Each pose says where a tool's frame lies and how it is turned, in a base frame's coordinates. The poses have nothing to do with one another.
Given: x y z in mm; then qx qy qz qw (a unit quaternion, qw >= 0).
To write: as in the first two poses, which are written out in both.
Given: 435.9 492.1 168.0 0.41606 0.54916 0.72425 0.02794
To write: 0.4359 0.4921 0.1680 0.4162 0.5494 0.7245 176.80
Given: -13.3 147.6 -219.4 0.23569 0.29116 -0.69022 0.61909
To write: -0.0133 0.1476 -0.2194 0.3001 0.3708 -0.8789 103.50
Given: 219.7 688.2 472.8 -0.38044 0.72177 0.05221 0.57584
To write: 0.2197 0.6882 0.4728 -0.4653 0.8828 0.0639 109.68
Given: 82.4 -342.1 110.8 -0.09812 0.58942 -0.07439 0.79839
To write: 0.0824 -0.3421 0.1108 -0.1630 0.9789 -0.1235 74.05
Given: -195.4 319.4 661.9 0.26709 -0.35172 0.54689 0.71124
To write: -0.1954 0.3194 0.6619 0.3800 -0.5004 0.7780 89.33
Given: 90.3 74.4 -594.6 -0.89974 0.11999 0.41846 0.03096
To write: 0.0903 0.0744 -0.5946 -0.9002 0.1200 0.4187 176.45
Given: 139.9 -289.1 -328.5 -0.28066 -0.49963 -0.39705 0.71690
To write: 0.1399 -0.2891 -0.3285 -0.4026 -0.7167 -0.5695 88.40
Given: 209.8 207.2 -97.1 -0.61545 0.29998 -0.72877 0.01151
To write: 0.2098 0.2072 -0.0971 -0.6155 0.3000 -0.7288 178.68
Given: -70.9 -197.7 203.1 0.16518 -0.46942 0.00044 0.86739
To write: -0.0709 -0.1977 0.2031 0.3319 -0.9433 0.0009 59.69
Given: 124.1 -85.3 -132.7 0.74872 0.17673 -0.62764 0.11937
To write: 0.1241 -0.0853 -0.1327 0.7541 0.1780 -0.6322 166.29
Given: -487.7 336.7 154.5 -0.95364 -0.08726 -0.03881 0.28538
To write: -0.4877 0.3367 0.1545 -0.9950 -0.0910 -0.0405 146.84
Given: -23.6 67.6 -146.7 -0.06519 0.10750 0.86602 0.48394
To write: -0.0236 0.0676 -0.1467 -0.0745 0.1228 0.9896 122.11
